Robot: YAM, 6 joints.
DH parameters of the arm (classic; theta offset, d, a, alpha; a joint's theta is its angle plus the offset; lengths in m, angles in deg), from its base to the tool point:
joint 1: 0 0.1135 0.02 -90
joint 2: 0 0 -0.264 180
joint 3: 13.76 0 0.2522 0
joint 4: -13.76 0 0.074 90
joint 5: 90 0 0 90
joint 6: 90 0.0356 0 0
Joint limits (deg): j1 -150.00..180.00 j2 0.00..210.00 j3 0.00..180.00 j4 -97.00..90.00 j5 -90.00..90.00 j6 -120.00..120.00
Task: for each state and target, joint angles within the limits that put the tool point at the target. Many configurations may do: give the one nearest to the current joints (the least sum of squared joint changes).
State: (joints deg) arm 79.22 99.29 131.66 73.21 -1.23 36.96
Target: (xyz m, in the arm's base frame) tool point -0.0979 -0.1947 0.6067
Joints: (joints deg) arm 63.96 78.02 171.28 90.00 -3.99 36.96
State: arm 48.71 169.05 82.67 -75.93 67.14 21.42
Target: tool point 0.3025 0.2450 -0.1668
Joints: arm 43.80 180.74 113.76 -55.17 66.02 21.42
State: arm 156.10 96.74 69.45 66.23 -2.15 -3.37
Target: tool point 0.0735 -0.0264 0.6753
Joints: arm 160.33 60.09 116.30 62.61 -0.19 -3.37
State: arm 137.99 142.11 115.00 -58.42 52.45 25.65
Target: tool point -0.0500 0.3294 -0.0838
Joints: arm 103.50 161.47 89.04 -64.13 52.57 25.65
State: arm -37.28 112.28 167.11 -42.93 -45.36 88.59
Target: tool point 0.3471 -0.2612 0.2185
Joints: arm -40.15 126.19 110.60 -71.10 -42.67 88.59
